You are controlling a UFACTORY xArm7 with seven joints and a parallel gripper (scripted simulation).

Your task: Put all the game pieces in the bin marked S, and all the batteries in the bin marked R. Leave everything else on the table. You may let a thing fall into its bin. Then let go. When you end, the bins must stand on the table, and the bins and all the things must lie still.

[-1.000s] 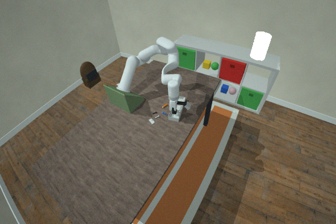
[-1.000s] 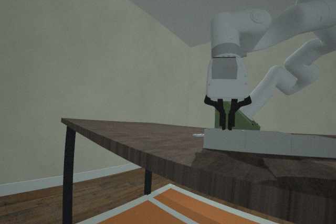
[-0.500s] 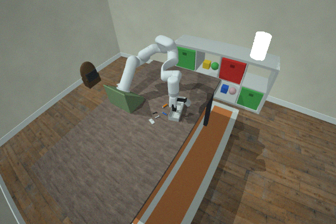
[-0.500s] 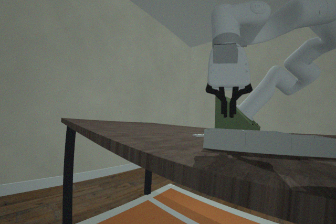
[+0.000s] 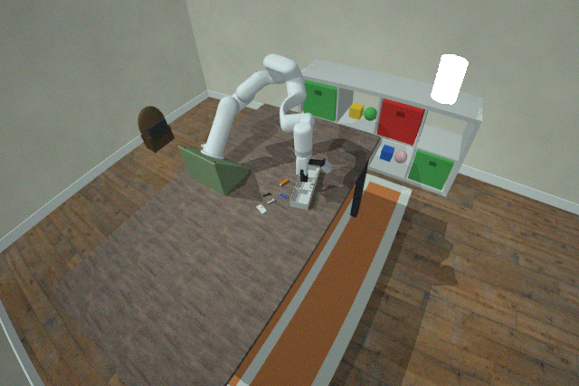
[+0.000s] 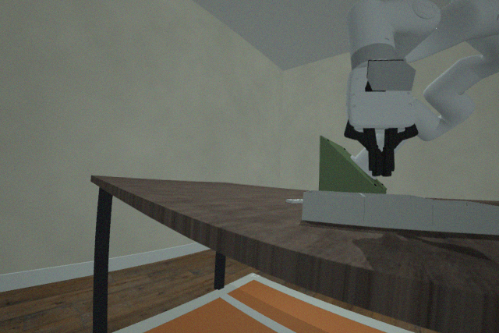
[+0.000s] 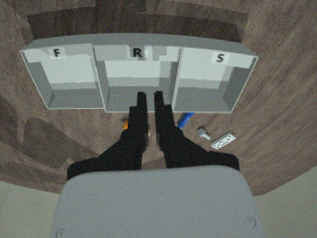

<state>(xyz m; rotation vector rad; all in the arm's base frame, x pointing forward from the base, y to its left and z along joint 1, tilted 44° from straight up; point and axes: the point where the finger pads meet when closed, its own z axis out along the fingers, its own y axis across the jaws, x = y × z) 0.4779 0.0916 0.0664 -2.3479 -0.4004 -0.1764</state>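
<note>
Right now the white bin is 70 mm below my hand and 10 mm to the left of it. Also, from my hand: silver piece 140 mm to the right, 100 mm behind, 80 mm below; blue battery 80 mm to the right, 80 mm below, 70 mm behind; orange battery 110 mm behind, 80 mm below, 10 mm to the right.
</note>
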